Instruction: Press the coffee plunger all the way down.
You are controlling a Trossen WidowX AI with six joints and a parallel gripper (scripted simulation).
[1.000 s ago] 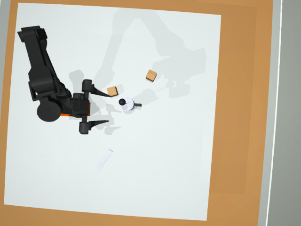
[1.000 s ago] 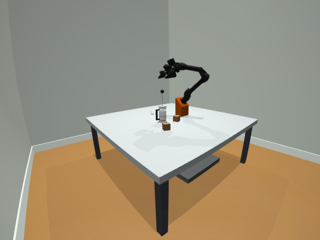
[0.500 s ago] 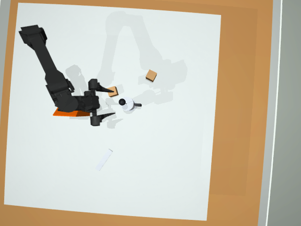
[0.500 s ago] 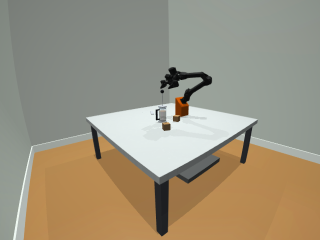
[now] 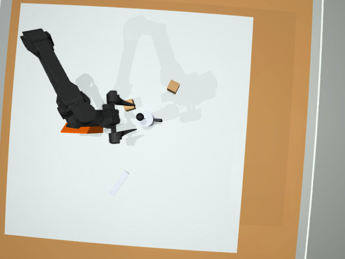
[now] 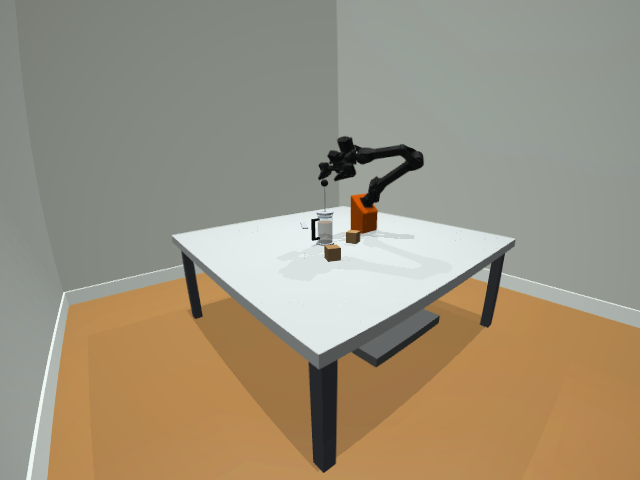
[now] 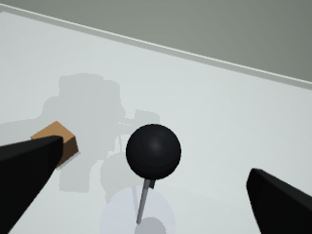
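The coffee press is 150 mm below my gripper tip, 30 mm ahead of it and 10 mm to the left of it.
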